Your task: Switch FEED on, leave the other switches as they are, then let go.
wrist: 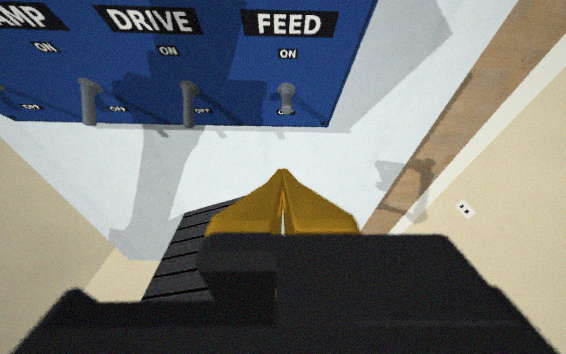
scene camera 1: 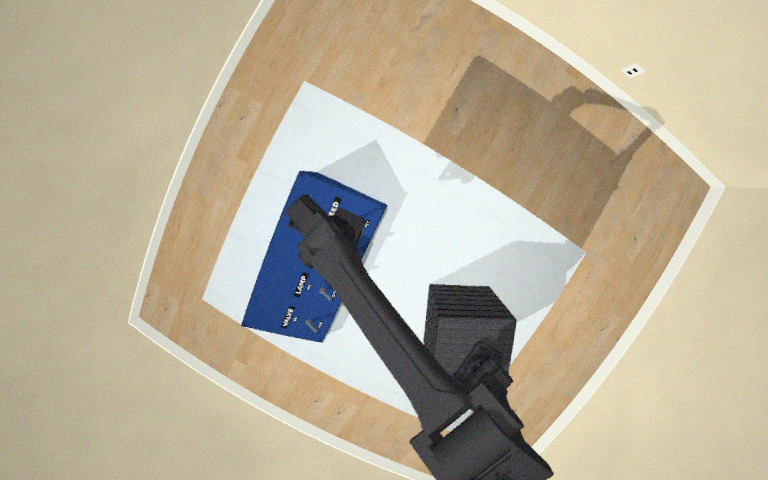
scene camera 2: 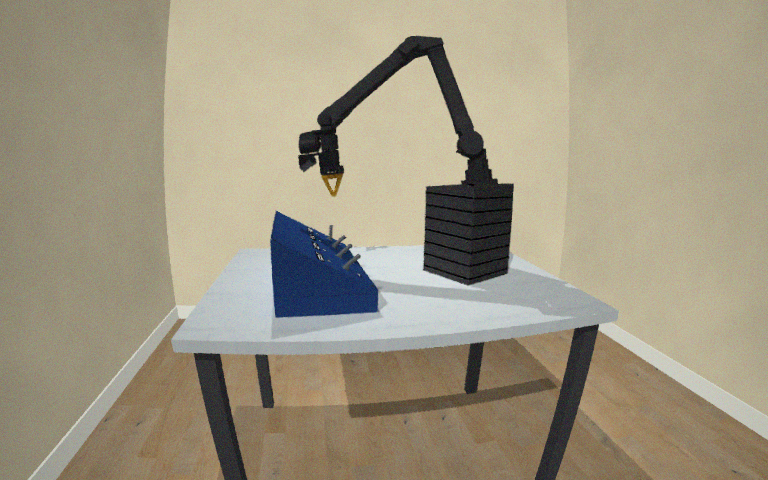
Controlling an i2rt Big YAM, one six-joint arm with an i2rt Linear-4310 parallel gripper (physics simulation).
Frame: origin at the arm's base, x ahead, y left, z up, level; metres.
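Seen in the pictures: gripper, fingertip midpoint: [wrist: 282,176] [scene camera 1: 352,230] [scene camera 2: 333,196]; arm's base at its link origin: [scene camera 1: 478,365] [scene camera 2: 479,184].
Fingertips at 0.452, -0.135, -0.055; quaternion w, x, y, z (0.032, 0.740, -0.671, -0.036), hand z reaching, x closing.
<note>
Pixels of each thing's top centre, then the offset from my fingertips to it, as dx, dy, dz. Level surfaces: height alone.
- FEED lever at its top centre: [wrist: 286,109] [scene camera 2: 330,224] +0.010, -0.003, -0.096
- DRIVE lever at its top centre: [wrist: 182,114] [scene camera 2: 339,235] -0.012, +0.115, -0.108
- LAMP lever at its top centre: [wrist: 76,112] [scene camera 2: 345,243] [scene camera 1: 325,297] -0.022, +0.235, -0.108
- VALVE lever at its top centre: [scene camera 2: 352,253] [scene camera 1: 311,329] -0.031, +0.355, -0.108
- white table at its surface level: dz -0.240
The blue sloped switch panel [scene camera 1: 271,266] [scene camera 2: 317,294] [wrist: 327,62] stands on the table. The FEED lever [scene camera 2: 331,230] [wrist: 286,95] stands nearly upright, tilted toward the panel's upper, ON side. The DRIVE lever [scene camera 2: 339,241] [wrist: 188,105], LAMP lever [scene camera 1: 325,293] [scene camera 2: 344,250] [wrist: 89,105] and VALVE lever [scene camera 1: 312,324] [scene camera 2: 351,261] lean out toward the lower, OFF side. My gripper [scene camera 2: 333,193] [wrist: 282,176] is shut and empty, pointing down. It hangs above the panel, apart from every lever. In scene camera 1 the arm hides its fingertips and the FEED lever.
The white table [scene camera 1: 407,226] [scene camera 2: 237,328] carries the panel and a tall dark ribbed pedestal [scene camera 1: 470,333] [scene camera 2: 470,237] [wrist: 182,250], which bears the arm's base. The arm [scene camera 1: 373,316] [scene camera 2: 368,84] reaches from there over to the panel. Its shadow falls across the panel face.
</note>
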